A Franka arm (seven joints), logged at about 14 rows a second.
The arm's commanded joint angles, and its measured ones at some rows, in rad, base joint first. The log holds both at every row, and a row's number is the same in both.
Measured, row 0: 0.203, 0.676, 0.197, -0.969, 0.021, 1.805, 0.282
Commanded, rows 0 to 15: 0.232, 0.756, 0.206, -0.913, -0.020, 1.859, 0.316; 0.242, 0.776, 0.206, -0.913, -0.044, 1.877, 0.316; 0.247, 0.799, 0.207, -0.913, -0.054, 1.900, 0.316; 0.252, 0.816, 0.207, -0.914, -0.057, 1.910, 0.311; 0.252, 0.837, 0.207, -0.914, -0.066, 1.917, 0.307; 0.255, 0.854, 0.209, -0.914, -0.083, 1.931, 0.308; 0.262, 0.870, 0.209, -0.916, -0.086, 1.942, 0.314; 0.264, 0.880, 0.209, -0.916, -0.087, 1.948, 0.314; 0.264, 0.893, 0.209, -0.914, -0.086, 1.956, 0.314; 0.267, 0.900, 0.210, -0.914, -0.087, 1.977, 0.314; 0.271, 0.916, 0.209, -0.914, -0.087, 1.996, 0.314; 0.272, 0.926, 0.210, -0.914, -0.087, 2.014, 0.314; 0.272, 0.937, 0.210, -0.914, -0.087, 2.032, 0.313; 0.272, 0.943, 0.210, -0.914, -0.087, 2.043, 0.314; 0.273, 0.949, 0.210, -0.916, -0.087, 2.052, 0.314; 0.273, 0.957, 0.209, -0.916, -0.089, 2.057, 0.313
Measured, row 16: 0.265, 0.927, 0.204, -0.965, -0.069, 2.047, 0.285
